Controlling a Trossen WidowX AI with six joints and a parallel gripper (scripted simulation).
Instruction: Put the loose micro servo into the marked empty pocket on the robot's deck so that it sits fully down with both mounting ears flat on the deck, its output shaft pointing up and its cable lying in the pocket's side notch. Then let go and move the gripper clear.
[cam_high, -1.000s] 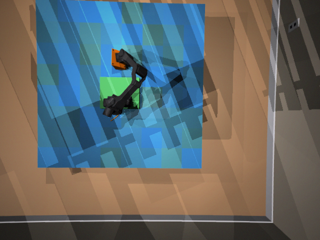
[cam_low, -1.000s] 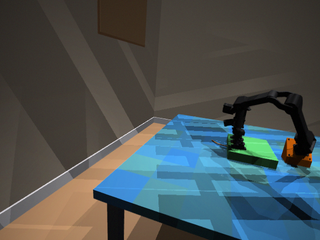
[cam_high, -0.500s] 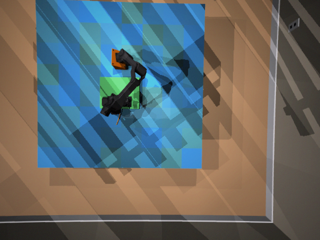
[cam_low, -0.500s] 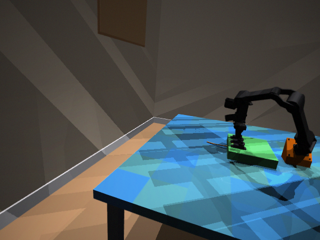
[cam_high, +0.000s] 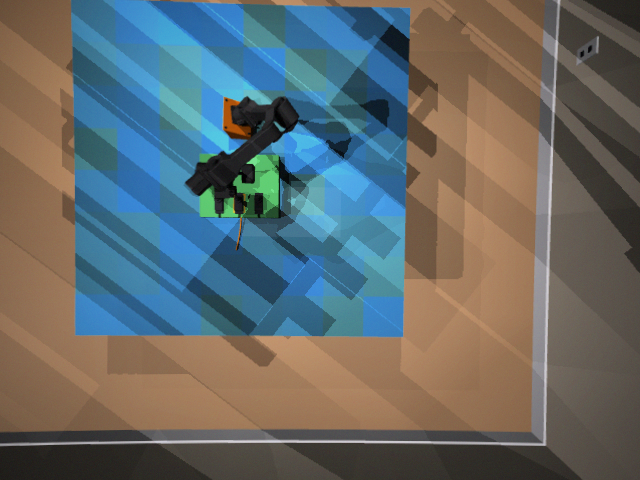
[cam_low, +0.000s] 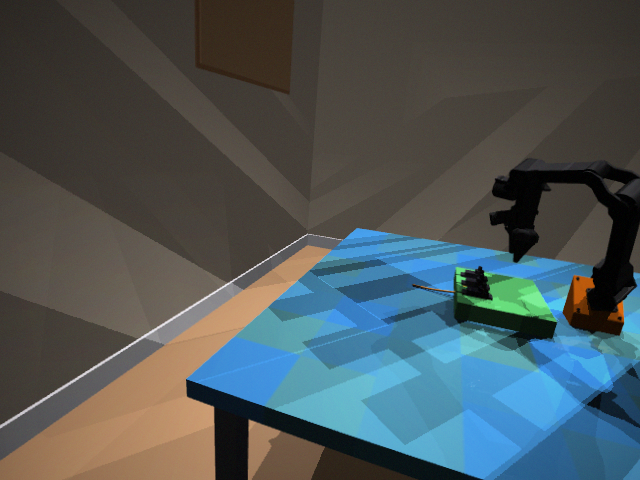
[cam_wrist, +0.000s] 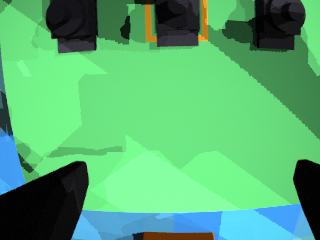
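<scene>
Now: the green deck 130 mm below my gripper tip, 20 mm behind it and 10 mm to the left of it.
</scene>
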